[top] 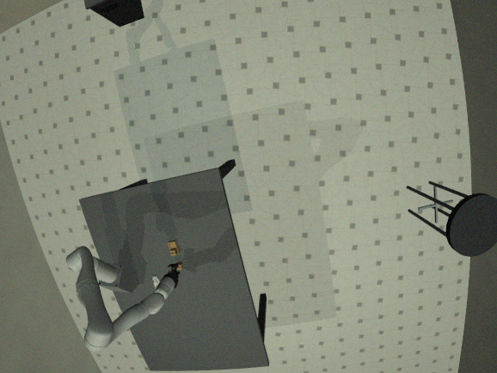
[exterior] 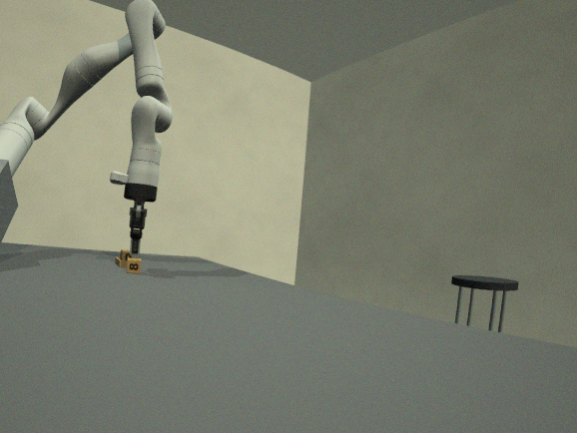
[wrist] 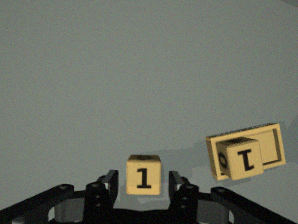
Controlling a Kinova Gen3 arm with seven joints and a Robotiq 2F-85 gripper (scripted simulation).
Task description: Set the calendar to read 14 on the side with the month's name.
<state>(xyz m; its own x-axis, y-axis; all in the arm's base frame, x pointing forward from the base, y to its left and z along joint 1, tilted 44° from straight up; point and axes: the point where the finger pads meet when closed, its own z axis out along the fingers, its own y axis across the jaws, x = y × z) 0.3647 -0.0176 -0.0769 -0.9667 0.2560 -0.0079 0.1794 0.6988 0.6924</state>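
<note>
My hand is 4 cm above the number cube. The rest, counted from my hand: wooden tray 11 cm to the left, 5 cm below.
</note>
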